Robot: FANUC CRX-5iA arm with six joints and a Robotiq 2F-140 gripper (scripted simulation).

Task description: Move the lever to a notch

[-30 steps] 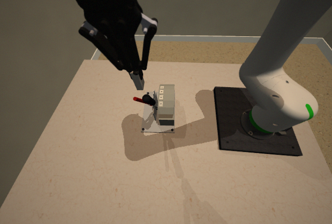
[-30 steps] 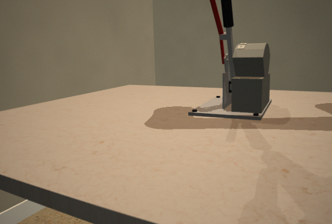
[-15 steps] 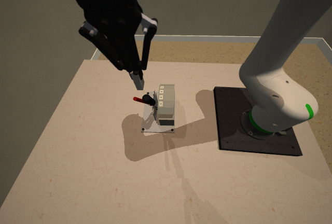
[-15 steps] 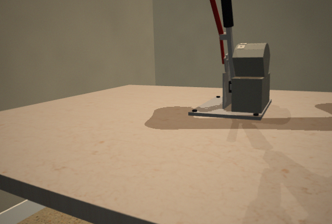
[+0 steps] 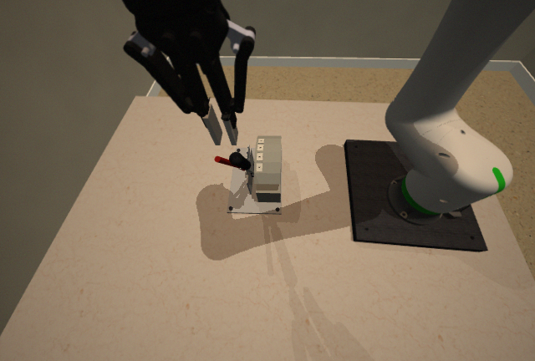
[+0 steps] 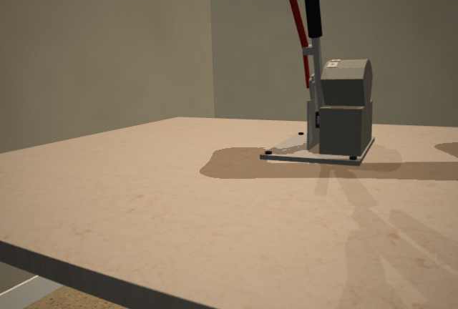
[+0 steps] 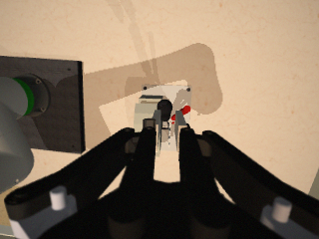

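Now: the red bar 210 mm below my hand, 50 mm to the right of it and 10 mm ahead of it.
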